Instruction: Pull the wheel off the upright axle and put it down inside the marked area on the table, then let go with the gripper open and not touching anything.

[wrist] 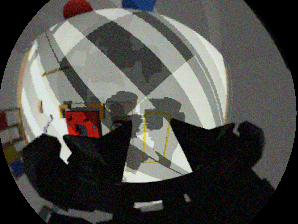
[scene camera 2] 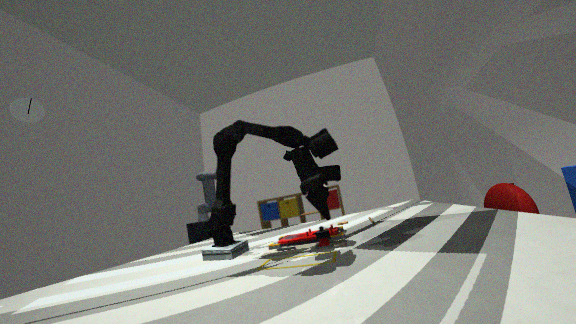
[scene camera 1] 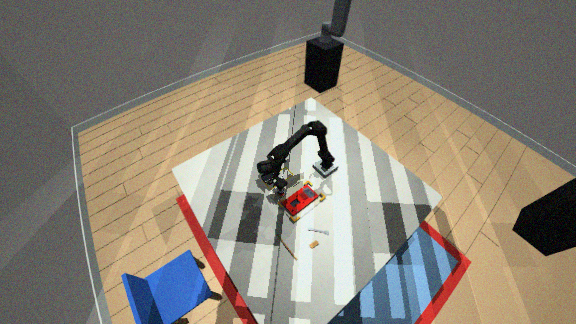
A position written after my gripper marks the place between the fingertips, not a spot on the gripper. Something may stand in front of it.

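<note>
My gripper (scene camera 2: 328, 219) and (wrist: 151, 122): open, holds nothing. A red board (wrist: 82, 123) is also present.
</note>
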